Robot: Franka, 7 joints.
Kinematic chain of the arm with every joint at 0, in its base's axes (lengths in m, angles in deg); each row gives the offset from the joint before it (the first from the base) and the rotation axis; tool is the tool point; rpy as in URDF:
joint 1: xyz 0 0 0.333 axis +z
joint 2: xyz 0 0 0 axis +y
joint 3: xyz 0 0 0.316 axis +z
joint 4: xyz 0.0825 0 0 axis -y
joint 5: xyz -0.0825 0 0.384 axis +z
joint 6: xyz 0 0 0 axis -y
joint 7: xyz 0.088 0 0 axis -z
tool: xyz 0 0 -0.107 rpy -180 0 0
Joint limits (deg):
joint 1: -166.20..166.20
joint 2: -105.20..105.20
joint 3: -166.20..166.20
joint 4: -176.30..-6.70
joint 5: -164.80..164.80
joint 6: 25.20..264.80
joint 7: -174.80..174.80
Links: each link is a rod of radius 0.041 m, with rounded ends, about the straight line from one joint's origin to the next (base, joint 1, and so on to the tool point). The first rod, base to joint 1, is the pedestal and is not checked.
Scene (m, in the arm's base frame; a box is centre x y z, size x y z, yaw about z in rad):
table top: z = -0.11
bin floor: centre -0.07 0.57 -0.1 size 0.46 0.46 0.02 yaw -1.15
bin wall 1: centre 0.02 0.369 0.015 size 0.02 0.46 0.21 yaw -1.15
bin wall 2: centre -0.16 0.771 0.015 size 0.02 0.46 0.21 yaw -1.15
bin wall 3: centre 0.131 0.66 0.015 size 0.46 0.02 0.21 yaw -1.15
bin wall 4: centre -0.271 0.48 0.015 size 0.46 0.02 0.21 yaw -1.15
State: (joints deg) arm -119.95 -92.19 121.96 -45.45 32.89 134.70 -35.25
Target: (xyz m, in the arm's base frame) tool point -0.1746 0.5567 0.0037
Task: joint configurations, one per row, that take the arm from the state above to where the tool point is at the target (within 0.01 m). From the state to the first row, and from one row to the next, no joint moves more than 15 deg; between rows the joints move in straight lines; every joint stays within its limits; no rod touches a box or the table.
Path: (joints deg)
1: -112.82 -80.69 128.44 -40.46 33.26 126.02 -21.60
2: -105.69 -69.19 134.91 -35.47 33.64 117.33 -7.95
3: -98.56 -57.69 141.39 -30.48 34.01 108.65 5.71
4: -91.43 -46.19 147.87 -25.49 34.39 99.96 19.36
5: -84.30 -34.69 154.35 -20.50 34.76 91.28 33.01
6: -77.17 -23.19 160.82 -15.51 35.14 82.59 46.66
7: -75.03 -29.66 161.72 -27.21 34.86 85.03 33.01
8: -72.89 -36.13 162.62 -38.91 34.58 87.46 19.36
9: -70.74 -42.60 163.51 -50.62 34.30 89.89 5.71
10: -68.60 -49.06 164.41 -62.32 34.02 92.32 -7.95
11: -66.46 -55.53 165.30 -74.03 33.74 94.75 -21.60
12: -64.31 -62.00 166.20 -85.73 33.46 97.18 -35.25

